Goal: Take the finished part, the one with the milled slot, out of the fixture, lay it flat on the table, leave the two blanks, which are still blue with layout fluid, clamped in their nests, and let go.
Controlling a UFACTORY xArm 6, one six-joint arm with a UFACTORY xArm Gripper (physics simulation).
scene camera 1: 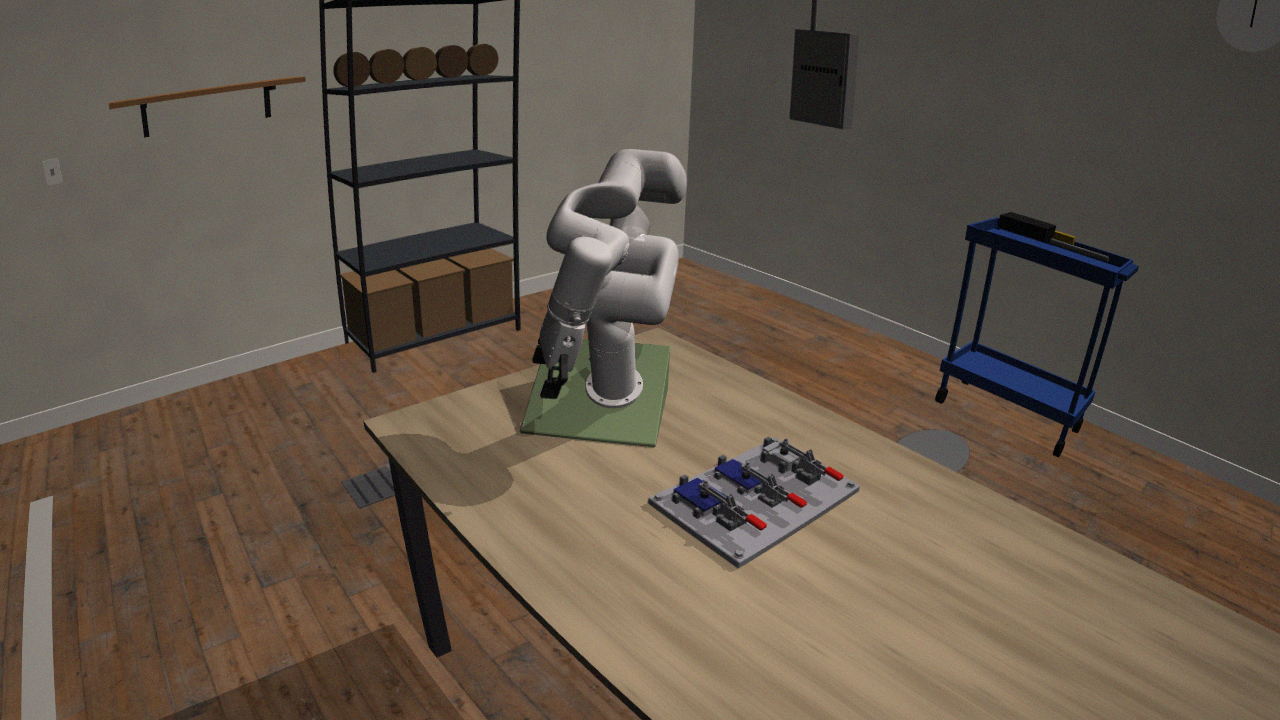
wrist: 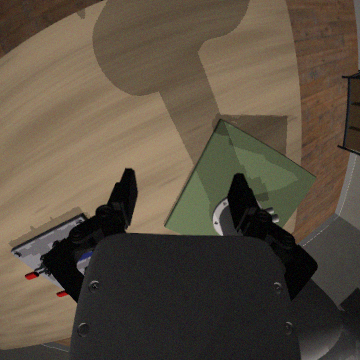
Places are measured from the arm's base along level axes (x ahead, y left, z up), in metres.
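Pixels of known places: gripper, fingertip midpoint: [scene camera 1: 544, 379] [wrist: 183, 182]; arm's base, origin of the base link: [scene camera 1: 614, 386].
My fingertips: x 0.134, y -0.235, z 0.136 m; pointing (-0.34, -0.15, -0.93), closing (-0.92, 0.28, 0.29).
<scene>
For each thing: its middle in the pictures, then the offset to it from my fingertips. Level surfaces: height alone.
- fixture plate, body centre: [scene camera 1: 758, 495] [wrist: 87, 272] dx +0.294, dy +0.294, dz -0.188 m
- table, its level: dz -0.196 m
- grey part, body centre: [scene camera 1: 781, 456] dx +0.239, dy +0.399, dz -0.164 m
The fixture plate [scene camera 1: 750, 544] [wrist: 49, 239] lies on the table [scene camera 1: 572, 528] [wrist: 50, 125]. In scene camera 1 two blue blanks [scene camera 1: 696, 494] [scene camera 1: 736, 473] sit in the near and middle nests. A grey part [scene camera 1: 781, 454] sits in the far nest; its slot is too small to make out. Dark clamps with red handles [scene camera 1: 756, 521] [scene camera 1: 796, 499] [scene camera 1: 833, 472] reach over all three nests. My gripper [scene camera 1: 547, 376] [wrist: 183, 182] is open and empty, high above the table beside the robot's base, well away from the fixture. In the wrist view my left finger hides much of the fixture.
The robot stands on a green base plate [scene camera 1: 572, 424] [wrist: 190, 205] behind the fixture. A shelf rack [scene camera 1: 359, 223] with boxes stands on the floor behind the arm. A blue cart [scene camera 1: 1056, 257] stands on the floor to the right, beyond the table.
</scene>
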